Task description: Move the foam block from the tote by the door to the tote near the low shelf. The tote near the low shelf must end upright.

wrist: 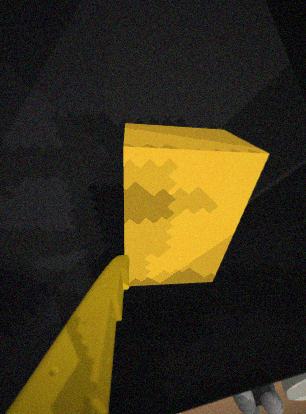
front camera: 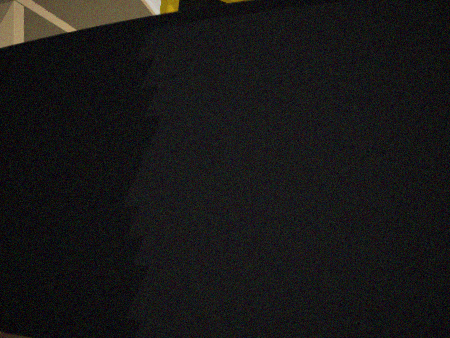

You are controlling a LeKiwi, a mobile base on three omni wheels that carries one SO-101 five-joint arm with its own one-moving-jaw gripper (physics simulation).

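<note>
The yellow foam block stands in the black tote in the wrist view, just beyond and to the right of the visible jaw tip. The tote's dark wall fills most of the front view; these frames do not tell which of the two totes it is. My gripper is open and holds nothing. One yellow jaw shows at the lower left of the wrist view, its tip at the block's lower left edge; the other jaw is out of the picture. Whether the tip touches the block is unclear.
Yellow arm parts show above the tote's rim in the front view. A beige frame stands behind at the upper left. Brown floor and grey rounded parts show beyond the tote at the lower right of the wrist view.
</note>
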